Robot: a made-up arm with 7 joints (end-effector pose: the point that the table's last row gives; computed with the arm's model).
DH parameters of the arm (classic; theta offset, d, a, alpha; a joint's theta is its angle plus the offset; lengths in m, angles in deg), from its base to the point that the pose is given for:
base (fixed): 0 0 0 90
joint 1: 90 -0.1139 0 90
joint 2: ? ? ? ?
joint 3: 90 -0.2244 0 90
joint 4: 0 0 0 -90
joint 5: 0 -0.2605 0 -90
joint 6: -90 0 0 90
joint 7: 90 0 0 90
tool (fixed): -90 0 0 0
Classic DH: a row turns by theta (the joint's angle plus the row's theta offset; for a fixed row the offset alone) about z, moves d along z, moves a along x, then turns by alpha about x.
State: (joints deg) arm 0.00 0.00 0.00 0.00 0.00 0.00 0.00
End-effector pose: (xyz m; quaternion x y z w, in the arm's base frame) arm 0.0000 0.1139 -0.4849 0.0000 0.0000 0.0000 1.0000
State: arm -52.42 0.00 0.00 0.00 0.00 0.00 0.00
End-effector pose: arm -0.3843 0.1139 -0.2957 0.0000 0.4417 0.0000 0.8972
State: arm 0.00 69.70 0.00 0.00 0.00 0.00 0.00
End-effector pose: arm 0.0000 0.5687 -0.1682 0.5714 0.0000 0.0000 0.8207
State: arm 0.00 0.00 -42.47 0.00 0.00 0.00 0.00
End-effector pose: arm 0.0000 0.1139 -0.4849 0.0000 0.0000 -0.3622 0.9321
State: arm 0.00 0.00 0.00 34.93 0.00 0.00 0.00
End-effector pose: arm 0.1492 0.1139 -0.4380 0.0000 -0.3001 0.0000 0.9539
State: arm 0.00 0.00 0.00 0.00 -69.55 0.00 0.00
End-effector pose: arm 0.0000 0.1139 -0.4849 0.0000 0.0000 -0.5704 0.8214
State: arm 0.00 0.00 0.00 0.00 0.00 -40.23 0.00
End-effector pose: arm 0.0000 0.1139 -0.4849 0.0000 -0.3439 0.0000 0.9390
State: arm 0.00 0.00 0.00 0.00 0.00 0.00 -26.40
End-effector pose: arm 0.0000 0.1139 -0.4849 0.2284 0.0000 0.0000 0.9736
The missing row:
joint 2: 90 0 0 90
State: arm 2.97 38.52 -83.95 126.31 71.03 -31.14 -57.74
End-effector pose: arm 0.0317 -0.0057 -0.1835 -0.2919 -0.2944 0.2260 0.8815
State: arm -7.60 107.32 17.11 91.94 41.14 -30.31 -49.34
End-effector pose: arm 0.2648 0.2969 0.1032 0.3760 -0.8987 -0.1112 0.1962
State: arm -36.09 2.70 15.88 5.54 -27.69 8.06 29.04
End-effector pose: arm -0.2649 0.1436 -0.4044 -0.2202 0.3509 -0.0235 0.9099
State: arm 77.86 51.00 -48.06 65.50 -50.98 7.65 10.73
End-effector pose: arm 0.3718 0.2613 0.0821 0.7027 -0.4121 -0.4675 0.3432
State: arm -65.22 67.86 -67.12 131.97 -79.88 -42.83 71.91
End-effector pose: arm -0.1357 0.0931 -0.1456 0.5569 0.0619 0.7962 0.2280
